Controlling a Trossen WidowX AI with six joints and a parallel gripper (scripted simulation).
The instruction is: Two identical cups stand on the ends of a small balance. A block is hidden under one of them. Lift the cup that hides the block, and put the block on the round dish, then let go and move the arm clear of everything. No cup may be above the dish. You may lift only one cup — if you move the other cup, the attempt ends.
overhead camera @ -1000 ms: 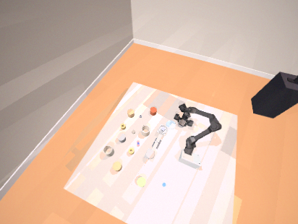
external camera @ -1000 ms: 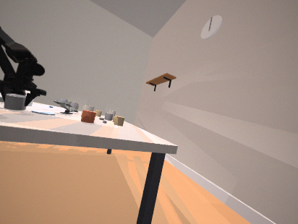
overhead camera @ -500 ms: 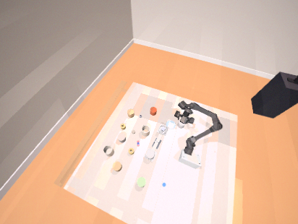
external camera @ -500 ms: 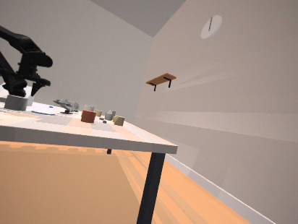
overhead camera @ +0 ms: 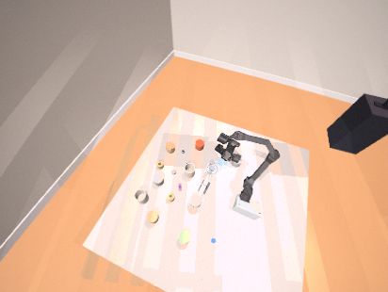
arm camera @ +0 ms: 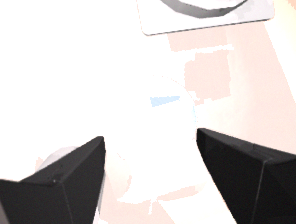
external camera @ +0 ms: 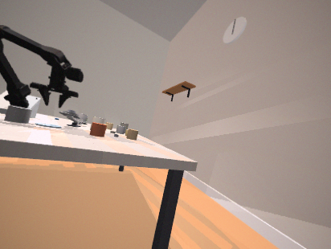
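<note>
The round light-blue dish lies 100 mm below my gripper tip, 20 mm to the right of it and 10 mm ahead of it. Also, from my gripper tip: balance: 220 mm to the left, 100 mm ahead, 60 mm below.
</note>
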